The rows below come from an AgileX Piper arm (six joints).
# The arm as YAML. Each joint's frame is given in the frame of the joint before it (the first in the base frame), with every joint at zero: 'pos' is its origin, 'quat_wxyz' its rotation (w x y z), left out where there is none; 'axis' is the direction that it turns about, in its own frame. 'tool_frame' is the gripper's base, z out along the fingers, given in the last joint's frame.
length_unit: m
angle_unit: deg
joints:
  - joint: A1
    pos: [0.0, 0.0, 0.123]
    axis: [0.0, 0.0, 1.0]
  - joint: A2
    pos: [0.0, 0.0, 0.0]
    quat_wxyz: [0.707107, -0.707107, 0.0, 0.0]
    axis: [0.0, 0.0, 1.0]
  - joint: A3
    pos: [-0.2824, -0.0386, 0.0]
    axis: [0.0, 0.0, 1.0]
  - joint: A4
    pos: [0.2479, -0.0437, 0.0]
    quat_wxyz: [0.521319, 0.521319, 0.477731, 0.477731]
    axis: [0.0, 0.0, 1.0]
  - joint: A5
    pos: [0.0, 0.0, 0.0]
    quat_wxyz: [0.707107, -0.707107, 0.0, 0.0]
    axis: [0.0, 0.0, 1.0]
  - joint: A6
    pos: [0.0, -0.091, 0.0]
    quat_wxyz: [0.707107, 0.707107, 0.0, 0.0]
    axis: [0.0, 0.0, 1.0]
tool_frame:
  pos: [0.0, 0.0, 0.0]
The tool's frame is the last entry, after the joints.
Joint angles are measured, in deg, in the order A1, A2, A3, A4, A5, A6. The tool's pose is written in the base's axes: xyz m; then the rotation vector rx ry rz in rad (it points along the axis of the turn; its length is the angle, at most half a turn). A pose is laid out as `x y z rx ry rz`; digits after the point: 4 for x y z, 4 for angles.
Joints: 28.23 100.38 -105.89 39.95 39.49 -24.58
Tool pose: 0.3424 0.2260 0.4303 -0.6269 1.9074 0.8247
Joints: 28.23 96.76 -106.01 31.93 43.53 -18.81
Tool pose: 0.3246 0.2119 0.4466 -0.6419 1.9451 0.7456
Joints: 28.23 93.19 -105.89 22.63 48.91 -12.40
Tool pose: 0.3071 0.1948 0.4578 -0.6411 2.0149 0.6343
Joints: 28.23 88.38 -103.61 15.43 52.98 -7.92
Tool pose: 0.2851 0.1750 0.4669 -0.6229 2.0653 0.5316
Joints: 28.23 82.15 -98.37 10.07 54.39 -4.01
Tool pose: 0.2593 0.1539 0.4705 -0.5766 2.0932 0.4574
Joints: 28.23 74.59 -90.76 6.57 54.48 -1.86
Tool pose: 0.2286 0.1323 0.4670 -0.5472 2.1041 0.4045
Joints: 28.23 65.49 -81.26 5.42 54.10 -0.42
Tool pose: 0.1910 0.1105 0.4557 -0.5232 2.1112 0.3944
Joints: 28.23 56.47 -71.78 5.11 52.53 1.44
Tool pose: 0.1561 0.0911 0.4391 -0.4839 2.1027 0.4099
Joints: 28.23 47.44 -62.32 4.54 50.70 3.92
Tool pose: 0.1241 0.0730 0.4166 -0.4336 2.0913 0.4280
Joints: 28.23 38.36 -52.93 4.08 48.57 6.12
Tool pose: 0.0955 0.0568 0.3892 -0.3877 2.0703 0.4480
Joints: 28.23 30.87 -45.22 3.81 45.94 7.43
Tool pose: 0.0755 0.0455 0.3642 -0.3558 2.0345 0.4657
